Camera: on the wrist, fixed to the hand. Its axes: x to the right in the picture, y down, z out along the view.
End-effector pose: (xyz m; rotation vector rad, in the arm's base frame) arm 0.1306 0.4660 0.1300 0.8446 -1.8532 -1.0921
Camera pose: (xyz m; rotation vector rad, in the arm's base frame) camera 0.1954 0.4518 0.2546 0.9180 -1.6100 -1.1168
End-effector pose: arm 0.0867 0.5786 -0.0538 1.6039 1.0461 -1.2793
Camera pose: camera 0.2123 0.6429 -0.0492 1.6292 1.2736 -1.1179
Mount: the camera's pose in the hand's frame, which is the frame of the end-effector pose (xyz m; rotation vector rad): 0.0205 0.0978 -0.0997 -0.1127 0.1786 -0.0720
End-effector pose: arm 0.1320 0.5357 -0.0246 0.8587 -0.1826 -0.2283
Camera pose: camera 0.1888 0.6643 -0.0122 0.7698 0.0278 -0.2258
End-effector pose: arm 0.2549 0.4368 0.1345 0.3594 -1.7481 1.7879
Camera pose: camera 0.2031 0.5436 0.0582 0.2065 -1.6799 1.6112
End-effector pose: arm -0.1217 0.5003 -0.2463 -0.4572 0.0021 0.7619
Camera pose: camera -0.1558 0.5357 -0.3786 -0.6284 0.1094 0.6506
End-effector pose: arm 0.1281 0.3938 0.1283 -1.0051 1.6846 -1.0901
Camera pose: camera 0.0120 0.4274 0.0554 -1.0730 1.8833 -1.1715
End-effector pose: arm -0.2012 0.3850 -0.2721 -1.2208 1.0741 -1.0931
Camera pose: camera -0.2919 0.3528 -0.3753 -1.2770 1.2498 -1.2288
